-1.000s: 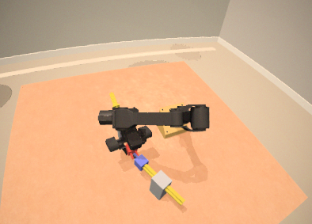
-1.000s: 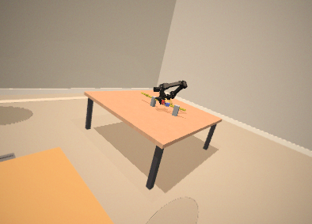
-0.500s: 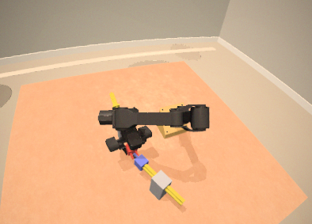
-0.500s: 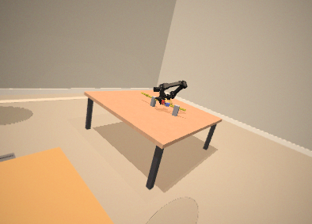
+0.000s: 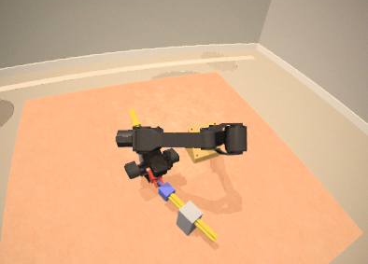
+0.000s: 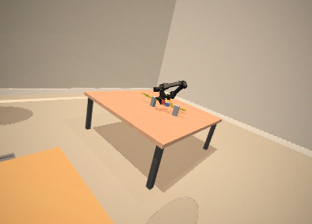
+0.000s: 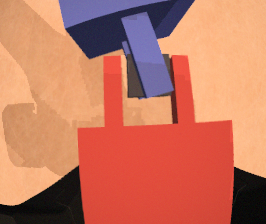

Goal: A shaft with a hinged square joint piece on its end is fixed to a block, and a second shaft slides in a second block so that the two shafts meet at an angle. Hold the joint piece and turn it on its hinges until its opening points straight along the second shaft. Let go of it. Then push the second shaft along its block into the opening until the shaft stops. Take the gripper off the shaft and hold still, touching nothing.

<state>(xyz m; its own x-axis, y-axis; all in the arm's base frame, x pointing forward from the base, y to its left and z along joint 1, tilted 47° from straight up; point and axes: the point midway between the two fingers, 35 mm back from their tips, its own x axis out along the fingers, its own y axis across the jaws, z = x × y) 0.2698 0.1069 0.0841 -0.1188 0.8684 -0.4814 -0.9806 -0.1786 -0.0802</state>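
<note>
Right now my gripper tip is 40 mm below the red joint piece and 10 mm to the right of it.
</note>
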